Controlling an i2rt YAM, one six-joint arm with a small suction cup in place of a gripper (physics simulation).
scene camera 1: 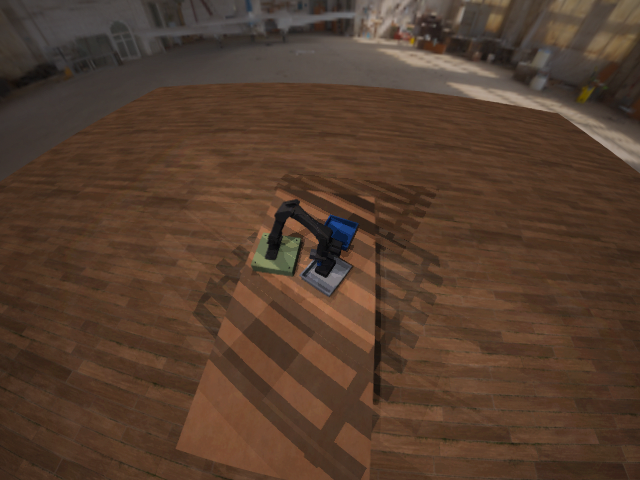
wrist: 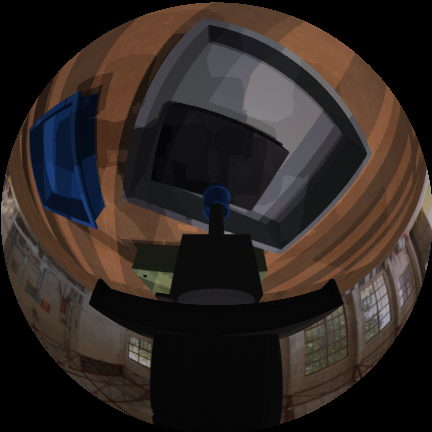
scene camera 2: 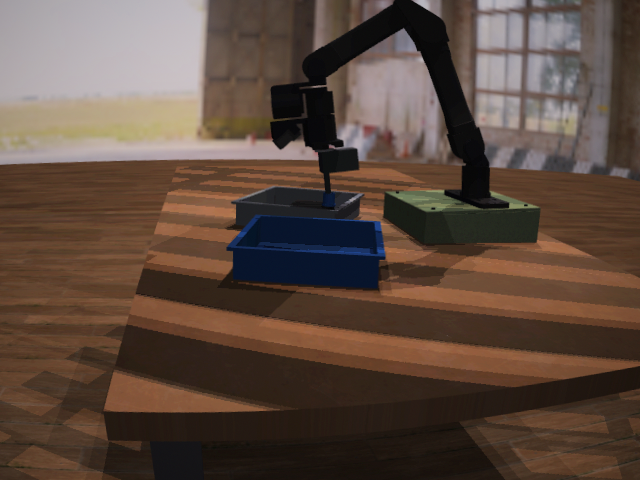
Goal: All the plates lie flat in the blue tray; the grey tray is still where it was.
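Where they show: hand, its tool point: (scene camera 1: 318, 264) (wrist: 215, 194) (scene camera 2: 329, 207); arm's base, origin of its link: (scene camera 1: 274, 247) (scene camera 2: 475, 200).
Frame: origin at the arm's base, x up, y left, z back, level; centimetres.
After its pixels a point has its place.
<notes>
A grey tray (scene camera 1: 318, 282) @(x -6.6, y -18.3, z -32.2 cm) (scene camera 2: 290, 211) @(x -2.9, y -1.3, z -40.2 cm) (wrist: 278, 92) @(x -6.5, y -14.3, z -43.1 cm) stands on the wooden table beside the arm's base. A black square plate (wrist: 209, 157) @(x -2.8, y -6.7, z -35.5 cm) (scene camera 2: 303, 204) @(x -2.8, y -8.4, z -36.3 cm) lies flat in it, towards the near left corner in the wrist view. My suction cup (scene camera 2: 328, 200) (wrist: 216, 196) is a small blue tip on a thin black stem. It reaches down inside the grey tray and sits on the plate close to its near edge. A blue tray (scene camera 1: 343, 229) @(x -6.5, y 27.6, z -44.3 cm) (scene camera 2: 304, 271) @(x -4.9, y 33.4, z -43.8 cm) (wrist: 64, 160) @(x -6.5, y 21.3, z -39.6 cm) stands right next to the grey tray. I cannot tell what lies on its floor.
The arm rises from a green base block (scene camera 1: 279, 257) @(x -0.4, y -7.4, z -5.5 cm) (scene camera 2: 461, 224) @(x -3.0, y 10.6, z -8.3 cm) (wrist: 152, 277) @(x -0.5, y 6.5, z -12.9 cm) next to the grey tray. The two trays stand close together with a narrow gap. The table edge lies far off on all sides in the overhead view.
</notes>
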